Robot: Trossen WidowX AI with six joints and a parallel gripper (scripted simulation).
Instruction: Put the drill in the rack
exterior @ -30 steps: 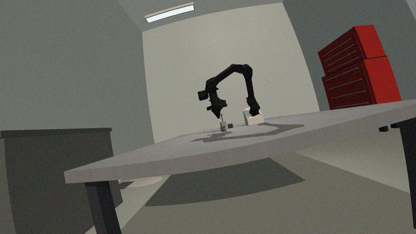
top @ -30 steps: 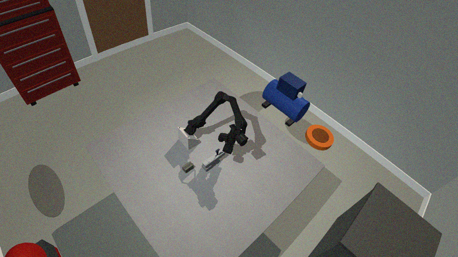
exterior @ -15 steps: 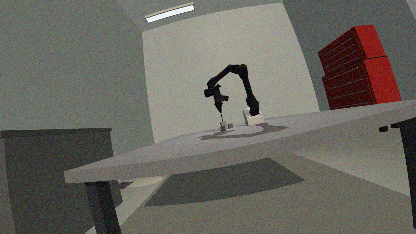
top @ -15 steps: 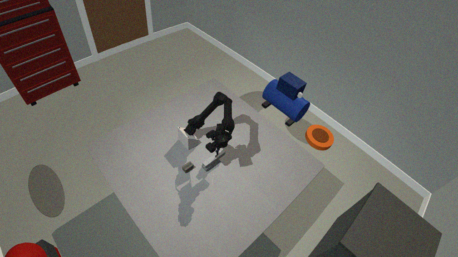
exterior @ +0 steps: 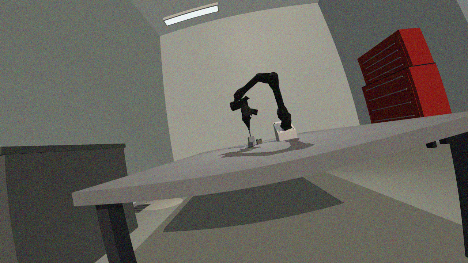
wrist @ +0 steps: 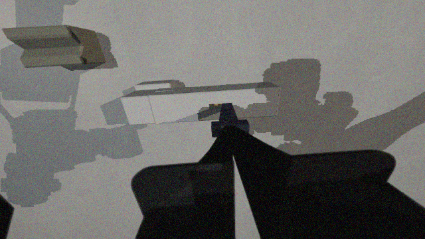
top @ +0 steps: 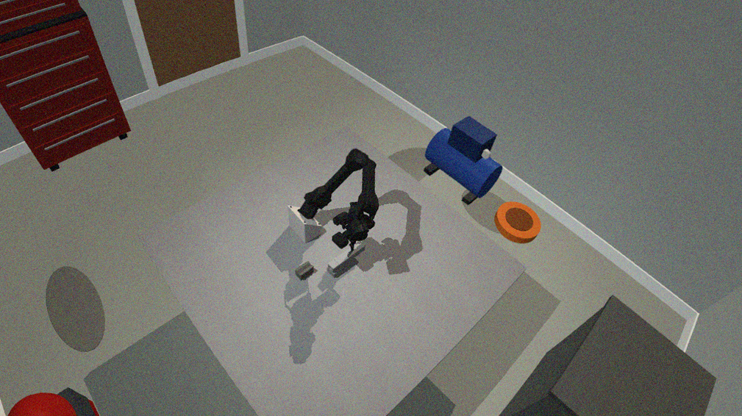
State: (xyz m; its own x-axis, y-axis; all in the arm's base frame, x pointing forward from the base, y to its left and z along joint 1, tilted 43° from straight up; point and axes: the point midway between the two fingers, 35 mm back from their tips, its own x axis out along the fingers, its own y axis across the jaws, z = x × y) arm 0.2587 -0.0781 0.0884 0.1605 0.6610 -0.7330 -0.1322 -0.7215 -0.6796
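The dark blue key lies 30 mm below my gripper tip. From my gripper tip the other things lie so: drill 10 mm behind, 50 mm to the right, 80 mm below; pale grey block 30 mm to the right, 90 mm below; rack 100 mm behind, 180 mm to the right, 110 mm below.
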